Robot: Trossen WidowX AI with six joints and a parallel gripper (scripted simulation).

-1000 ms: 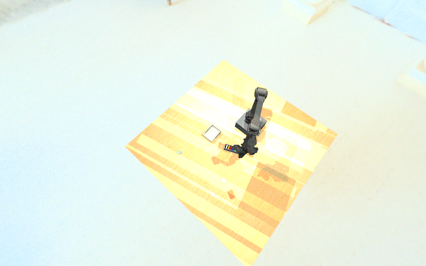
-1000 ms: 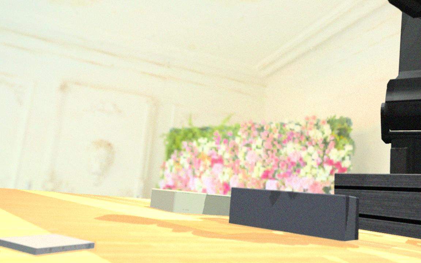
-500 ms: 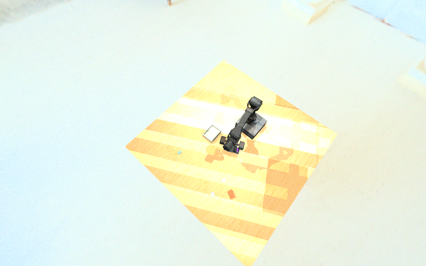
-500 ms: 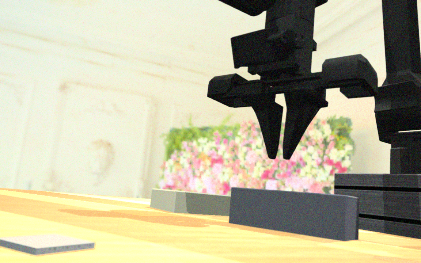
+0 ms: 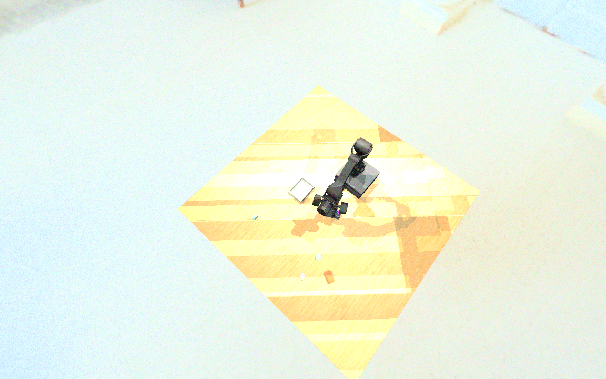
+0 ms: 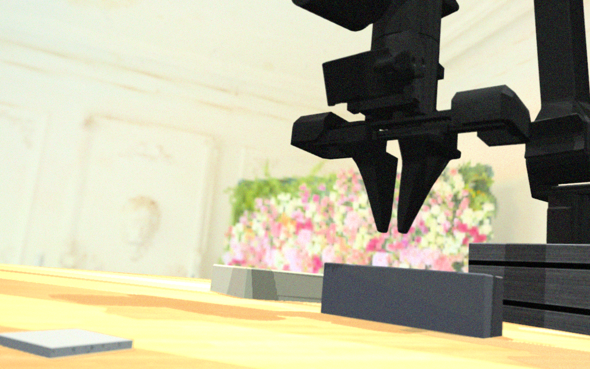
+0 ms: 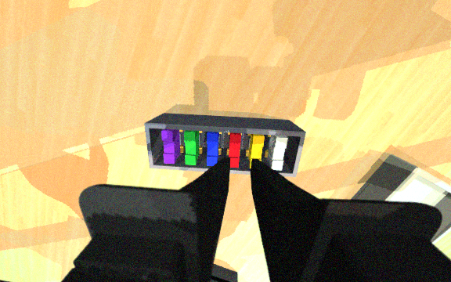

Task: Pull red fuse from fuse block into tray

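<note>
The red fuse is 4 cm below my gripper tip. Also, from my gripper tip: yellow fuse (2 cm to the right, 4 cm below); blue fuse (1 cm behind, 2 cm to the left, 4 cm below); white fuse (1 cm ahead, 3 cm to the right, 4 cm below).
</note>
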